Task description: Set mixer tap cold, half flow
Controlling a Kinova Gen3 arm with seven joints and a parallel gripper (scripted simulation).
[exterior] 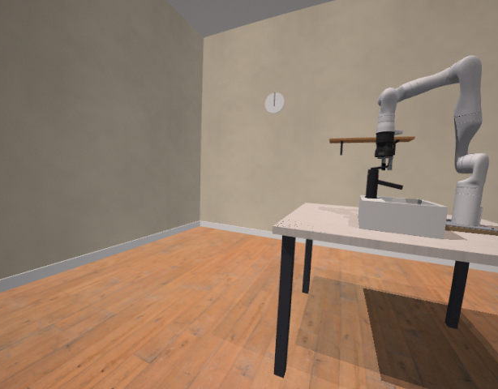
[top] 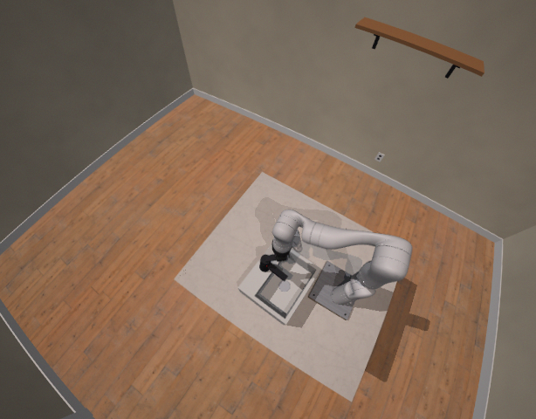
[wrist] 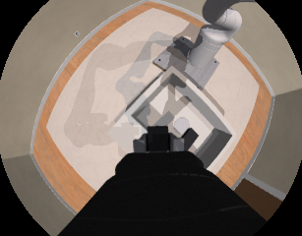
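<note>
Right now my hand is 2 cm to the right of the lever, 2 cm short of it and 1 cm above it. Also, from my hand: white sink basin 24 cm below, 6 cm to the left, 6 cm behind.
</note>
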